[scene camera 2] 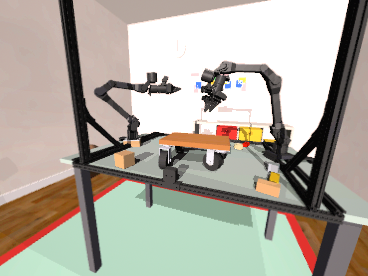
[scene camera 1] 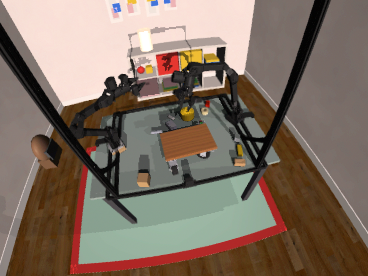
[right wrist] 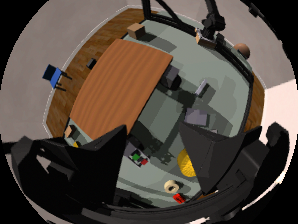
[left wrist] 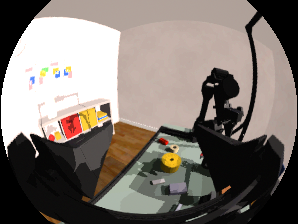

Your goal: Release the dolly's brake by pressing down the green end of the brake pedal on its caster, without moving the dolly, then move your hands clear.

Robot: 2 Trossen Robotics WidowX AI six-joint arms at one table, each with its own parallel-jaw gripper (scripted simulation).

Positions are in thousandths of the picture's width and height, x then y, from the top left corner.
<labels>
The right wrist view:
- right gripper: 515,569
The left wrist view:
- left gripper: 525,574
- right gripper: 750,645
</labels>
